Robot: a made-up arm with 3 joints. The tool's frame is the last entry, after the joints.
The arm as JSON. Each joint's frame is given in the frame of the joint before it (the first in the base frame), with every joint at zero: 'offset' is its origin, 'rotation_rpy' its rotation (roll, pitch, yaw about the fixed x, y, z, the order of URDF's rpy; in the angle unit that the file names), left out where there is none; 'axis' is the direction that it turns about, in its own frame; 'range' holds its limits. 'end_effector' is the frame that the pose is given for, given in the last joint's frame.
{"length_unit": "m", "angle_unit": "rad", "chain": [
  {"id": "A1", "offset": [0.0, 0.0, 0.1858], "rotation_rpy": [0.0, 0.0, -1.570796], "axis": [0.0, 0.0, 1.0], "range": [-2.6, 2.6]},
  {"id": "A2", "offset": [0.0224, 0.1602, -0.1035], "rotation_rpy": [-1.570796, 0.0, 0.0], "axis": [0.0, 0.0, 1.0], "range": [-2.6, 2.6]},
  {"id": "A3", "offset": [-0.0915, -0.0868, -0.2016], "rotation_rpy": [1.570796, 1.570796, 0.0], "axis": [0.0, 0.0, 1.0], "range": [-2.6, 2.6]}
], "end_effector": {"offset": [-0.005, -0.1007, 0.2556], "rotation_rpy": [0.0, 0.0, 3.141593]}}
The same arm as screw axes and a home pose.
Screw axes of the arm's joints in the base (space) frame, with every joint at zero. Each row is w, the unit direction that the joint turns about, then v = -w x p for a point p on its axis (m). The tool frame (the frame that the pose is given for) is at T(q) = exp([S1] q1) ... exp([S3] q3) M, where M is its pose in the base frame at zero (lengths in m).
S1 = (0, 0, 1, 0, 0, 0)
S2 = (1, 0, 0, 0, 0.0823, 0.0224)
S3 = (0, 0, 1, 0.0691, 0.0414, 0)
M: xyz -0.0364 0.1698 0.4247 (m) quaternion w x y z 1 0 0 0.000001
Joint limits (rad, base to tool): -2.6..2.6 -2.6..2.6 -2.6..2.6

